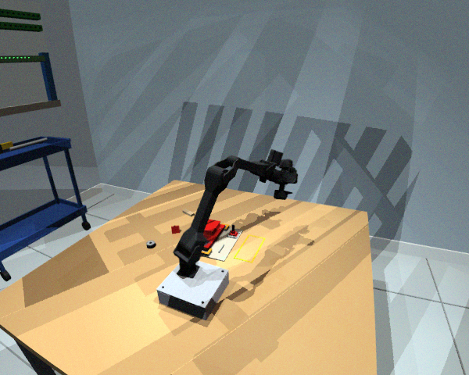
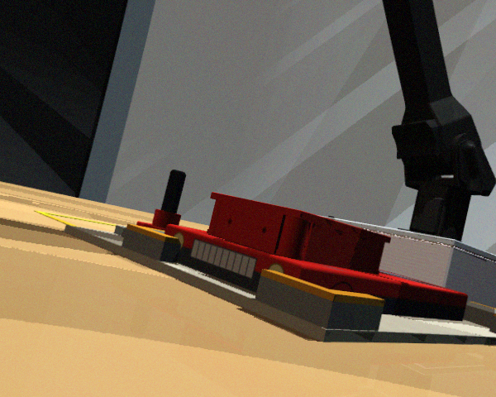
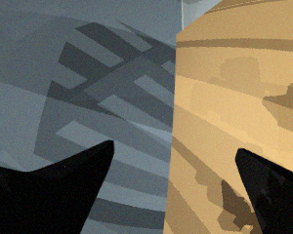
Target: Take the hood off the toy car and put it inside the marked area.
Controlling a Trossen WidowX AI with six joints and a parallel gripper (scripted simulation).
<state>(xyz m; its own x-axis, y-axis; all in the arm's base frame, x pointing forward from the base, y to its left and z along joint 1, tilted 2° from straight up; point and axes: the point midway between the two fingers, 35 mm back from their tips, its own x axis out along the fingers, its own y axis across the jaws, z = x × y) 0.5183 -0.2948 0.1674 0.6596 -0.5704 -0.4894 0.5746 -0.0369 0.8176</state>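
The red hood is 36 cm to the left of my gripper tip, 20 cm behind it and 18 cm below it. Round my gripper tip: black wheel (59 cm to the left, 37 cm behind, 21 cm below); then grey baseplate (35 cm to the left, 24 cm behind, 21 cm below).
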